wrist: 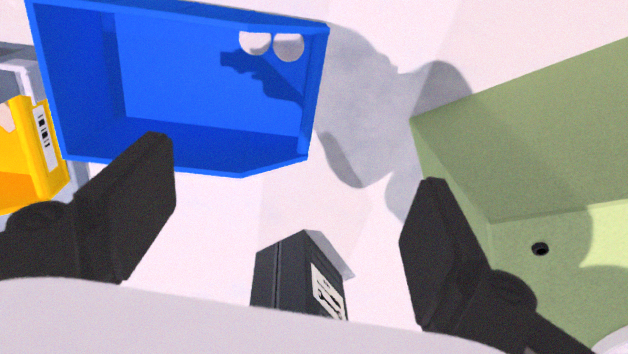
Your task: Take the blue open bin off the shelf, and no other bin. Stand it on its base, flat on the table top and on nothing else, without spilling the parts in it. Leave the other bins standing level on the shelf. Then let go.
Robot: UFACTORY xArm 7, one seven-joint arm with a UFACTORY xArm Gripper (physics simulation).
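Frame: origin at the arm's base, x ahead, y right, z down, level; centimetres.
Seen in the pictures: gripper, between the fingertips: [293, 190].
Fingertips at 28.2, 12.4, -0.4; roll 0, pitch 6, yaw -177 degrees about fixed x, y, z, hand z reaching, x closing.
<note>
Offsets run from my fingertips to a thing's top centre, as dx, dy, dz. "spot": to the spot under its first point. Level surfaces: height alone.
The blue open bin @(+6.6, -1.0, +10.4) [205, 75] is at the upper left of the wrist view, on the pale table top @(dz +17.9) [215, 220]. I look down into its open top; it seems to stand on its base. Two pale round parts @(spot: +3.0, +1.8, +16.6) [255, 43] @(spot: +0.5, +1.7, +16.6) [288, 47] lie inside it, in the corner by its right wall. My gripper [293, 190] is wide open and empty, its fingers clear of the bin's walls as far as I can see, with the left fingertip overlapping the bin's near edge in the view. A yellow bin @(spot: +20.4, -7.7, +15.1) [42, 150] shows at the left edge, partly cut off, with a barcode label.
A large green box-like object [525, 130] with a small dark hole fills the right side, behind the right finger. A black object with a white label @(spot: -1.2, -17.9, +12.0) [292, 275] stands below the middle, between the fingers in the view. A grey structure @(spot: +16.7, -0.3, +11.6) [30, 75] shows at the left edge, by the yellow bin.
</note>
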